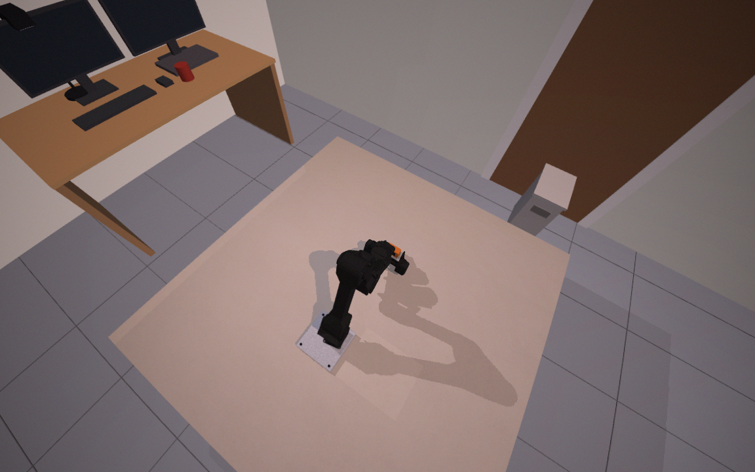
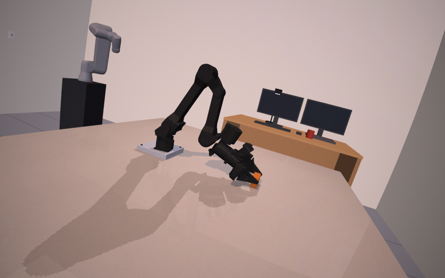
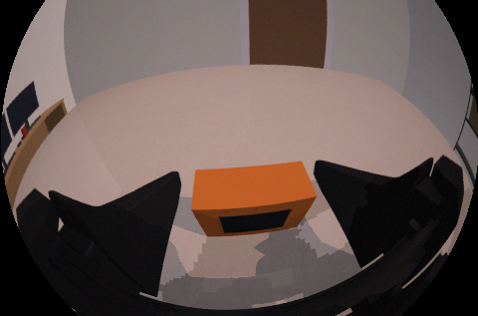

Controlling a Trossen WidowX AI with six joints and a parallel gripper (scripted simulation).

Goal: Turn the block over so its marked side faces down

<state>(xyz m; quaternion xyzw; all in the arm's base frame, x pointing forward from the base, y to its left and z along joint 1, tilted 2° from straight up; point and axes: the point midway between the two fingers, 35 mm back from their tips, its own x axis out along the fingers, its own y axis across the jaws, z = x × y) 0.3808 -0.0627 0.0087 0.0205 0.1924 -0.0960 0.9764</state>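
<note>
Right now my gripper tip is 2 cm past the orange block and 1 cm above it.
</note>
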